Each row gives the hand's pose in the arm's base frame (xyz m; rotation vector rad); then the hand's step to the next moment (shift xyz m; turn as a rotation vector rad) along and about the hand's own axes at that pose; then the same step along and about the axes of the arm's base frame.
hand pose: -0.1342 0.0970 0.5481 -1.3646 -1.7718 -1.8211
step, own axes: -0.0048 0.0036 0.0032 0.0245 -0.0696 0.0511
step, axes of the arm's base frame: 0.0065 0.0000 -0.0018 -0.0419 0.0709 -0.0358
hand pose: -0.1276 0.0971 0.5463 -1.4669 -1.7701 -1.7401
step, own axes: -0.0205 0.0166 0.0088 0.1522 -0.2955 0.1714
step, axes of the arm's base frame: 0.0261 -0.0056 -0.0079 -0.2201 0.2839 -0.1041
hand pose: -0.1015 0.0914 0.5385 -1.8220 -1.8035 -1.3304
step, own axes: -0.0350 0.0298 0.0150 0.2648 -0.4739 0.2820
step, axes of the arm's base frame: 0.0392 -0.0182 -0.0216 -0.3539 0.4741 -0.1557
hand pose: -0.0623 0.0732 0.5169 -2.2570 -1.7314 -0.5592
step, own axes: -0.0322 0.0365 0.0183 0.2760 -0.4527 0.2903
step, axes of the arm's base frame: 0.0307 -0.0302 -0.0291 -0.3298 0.4815 -0.1574
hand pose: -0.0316 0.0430 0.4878 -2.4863 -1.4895 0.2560
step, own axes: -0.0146 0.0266 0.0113 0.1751 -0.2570 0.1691
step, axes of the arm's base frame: 0.0126 -0.0238 -0.0180 -0.1797 0.2901 -0.0940
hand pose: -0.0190 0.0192 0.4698 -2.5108 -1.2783 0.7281
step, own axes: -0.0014 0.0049 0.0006 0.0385 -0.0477 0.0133
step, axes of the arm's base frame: 0.0024 -0.0040 -0.0021 -0.0209 0.0590 -0.0040
